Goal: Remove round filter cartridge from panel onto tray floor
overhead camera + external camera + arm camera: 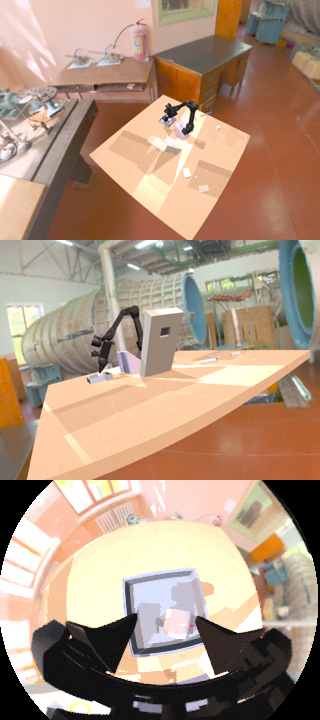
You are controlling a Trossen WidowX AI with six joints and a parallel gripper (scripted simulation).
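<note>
Right now the round filter cartridge is 2 cm to the left of my gripper tip, 2 cm below it and 1 cm behind it. The rest, counted from my gripper tip: grey service panel 41 cm ahead, 23 cm to the left, 12 cm above; shallow blue-grey tray 4 cm below, 1 cm to the right.
</note>
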